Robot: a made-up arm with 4 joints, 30 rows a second.
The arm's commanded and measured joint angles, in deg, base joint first. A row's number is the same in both.
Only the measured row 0 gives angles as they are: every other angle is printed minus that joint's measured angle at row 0.
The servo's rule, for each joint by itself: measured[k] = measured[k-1] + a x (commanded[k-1-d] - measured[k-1]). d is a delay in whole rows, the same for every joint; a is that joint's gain. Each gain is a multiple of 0.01, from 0.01 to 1. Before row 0 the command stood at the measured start. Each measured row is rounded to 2 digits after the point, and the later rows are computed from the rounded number. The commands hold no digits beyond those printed.
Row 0, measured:
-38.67 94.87 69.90 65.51
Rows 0 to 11, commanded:
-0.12 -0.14 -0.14 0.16
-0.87 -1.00 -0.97 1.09
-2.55 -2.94 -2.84 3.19
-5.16 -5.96 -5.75 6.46
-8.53 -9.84 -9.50 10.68
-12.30 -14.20 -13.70 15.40
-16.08 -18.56 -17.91 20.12
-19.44 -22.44 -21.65 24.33
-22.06 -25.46 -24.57 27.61
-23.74 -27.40 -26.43 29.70
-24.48 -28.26 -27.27 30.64
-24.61 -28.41 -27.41 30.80
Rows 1 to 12, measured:
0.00 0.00 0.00 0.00
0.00 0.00 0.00 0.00
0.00 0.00 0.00 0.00
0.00 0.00 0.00 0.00
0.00 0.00 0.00 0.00
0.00 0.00 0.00 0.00
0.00 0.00 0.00 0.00
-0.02 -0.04 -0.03 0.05
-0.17 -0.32 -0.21 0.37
-0.60 -1.08 -0.71 1.24
-1.42 -2.50 -1.67 2.86
-2.70 -4.63 -3.16 5.28
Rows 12 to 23, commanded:
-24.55 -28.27 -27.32 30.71
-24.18 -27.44 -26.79 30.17
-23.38 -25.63 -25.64 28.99
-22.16 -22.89 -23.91 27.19
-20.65 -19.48 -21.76 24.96
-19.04 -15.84 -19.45 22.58
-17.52 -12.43 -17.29 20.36
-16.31 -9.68 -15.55 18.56
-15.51 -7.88 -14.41 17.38
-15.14 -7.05 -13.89 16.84
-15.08 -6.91 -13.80 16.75
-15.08 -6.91 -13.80 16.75
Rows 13 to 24, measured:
-4.43 -7.41 -5.16 8.42
-6.53 -10.64 -7.58 12.05
-8.85 -14.06 -10.25 15.86
-11.23 -17.37 -12.97 19.50
-13.48 -20.28 -15.53 22.66
-15.46 -22.59 -17.76 25.13
-17.11 -24.28 -19.59 26.89
-18.45 -25.44 -21.06 28.07
-19.48 -26.02 -22.15 28.72
-20.18 -25.91 -22.81 28.80
-20.54 -25.03 -23.02 28.30
-20.56 -23.42 -22.78 27.26

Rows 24 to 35, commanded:
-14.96 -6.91 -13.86 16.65
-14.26 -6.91 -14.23 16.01
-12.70 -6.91 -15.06 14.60
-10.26 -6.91 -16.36 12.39
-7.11 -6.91 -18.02 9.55
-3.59 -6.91 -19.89 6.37
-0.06 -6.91 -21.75 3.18
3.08 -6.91 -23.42 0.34
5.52 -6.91 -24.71 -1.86
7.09 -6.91 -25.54 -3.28
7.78 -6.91 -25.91 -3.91
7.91 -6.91 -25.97 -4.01
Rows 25 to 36, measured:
-20.29 -21.22 -22.15 25.81
-19.79 -18.67 -21.23 24.12
-19.16 -16.06 -20.15 22.40
-18.50 -13.69 -19.06 20.84
-17.90 -11.76 -18.08 19.60
-17.39 -10.35 -17.27 18.72
-16.97 -9.35 -16.61 18.11
-16.61 -8.64 -16.09 17.66
-16.19 -8.14 -15.74 17.15
-15.56 -7.78 -15.61 16.36
-14.61 -7.53 -15.75 15.13
-13.26 -7.35 -16.18 13.40

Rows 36 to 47, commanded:
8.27 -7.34 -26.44 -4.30
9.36 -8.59 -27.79 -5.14
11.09 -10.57 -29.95 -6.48
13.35 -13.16 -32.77 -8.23
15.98 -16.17 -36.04 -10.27
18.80 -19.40 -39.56 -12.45
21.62 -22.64 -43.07 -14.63
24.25 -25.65 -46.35 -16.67
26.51 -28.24 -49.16 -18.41
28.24 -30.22 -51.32 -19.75
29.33 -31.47 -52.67 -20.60
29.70 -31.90 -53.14 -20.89
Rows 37 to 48, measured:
-11.52 -7.22 -16.88 11.22
-9.46 -7.13 -17.81 8.73
-7.20 -7.07 -18.88 6.13
-4.91 -7.02 -19.99 3.65
-2.75 -6.99 -21.04 1.50
-0.85 -6.97 -21.97 -0.18
0.73 -6.95 -22.73 -1.37
2.09 -7.06 -23.43 -2.28
3.40 -7.50 -24.26 -3.17
4.78 -8.39 -25.34 -4.20
6.32 -9.77 -26.75 -5.45
8.06 -11.63 -28.52 -6.94

